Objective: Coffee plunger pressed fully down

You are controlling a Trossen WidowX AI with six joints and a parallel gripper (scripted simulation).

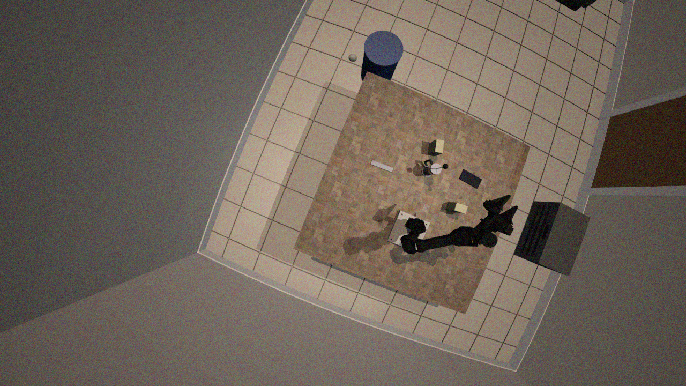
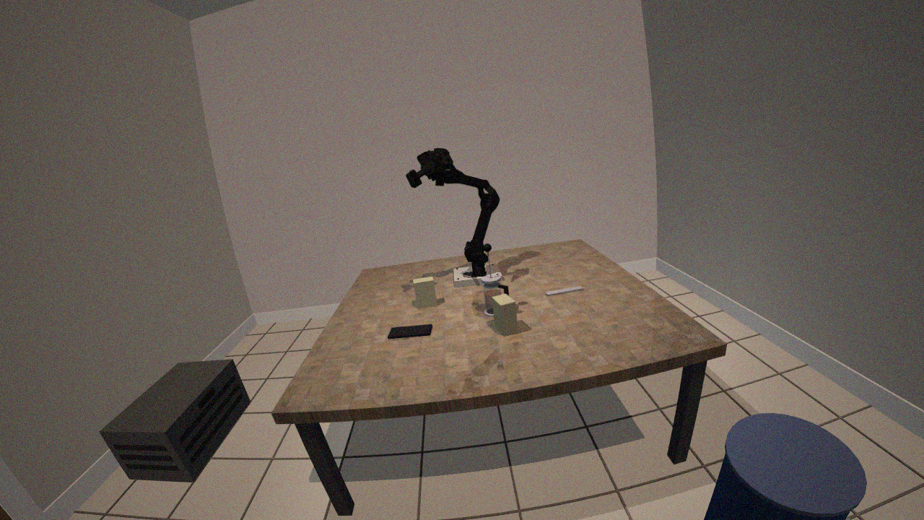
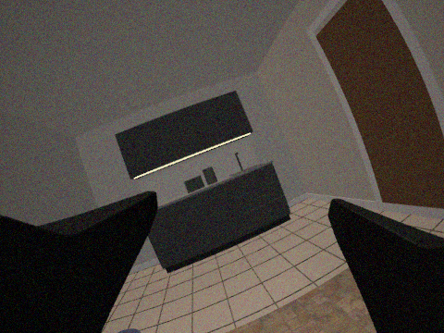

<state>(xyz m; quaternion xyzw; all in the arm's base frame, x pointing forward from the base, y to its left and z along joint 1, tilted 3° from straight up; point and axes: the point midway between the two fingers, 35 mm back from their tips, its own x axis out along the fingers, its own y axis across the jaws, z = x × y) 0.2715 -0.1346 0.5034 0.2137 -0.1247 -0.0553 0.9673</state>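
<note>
The coffee press is 43 cm below my gripper tip, 22 cm to the left of it and 9 cm ahead of it. The rest, counted from my gripper tip: grey bar (55 cm below, 48 cm to the left, 5 cm behind).
</note>
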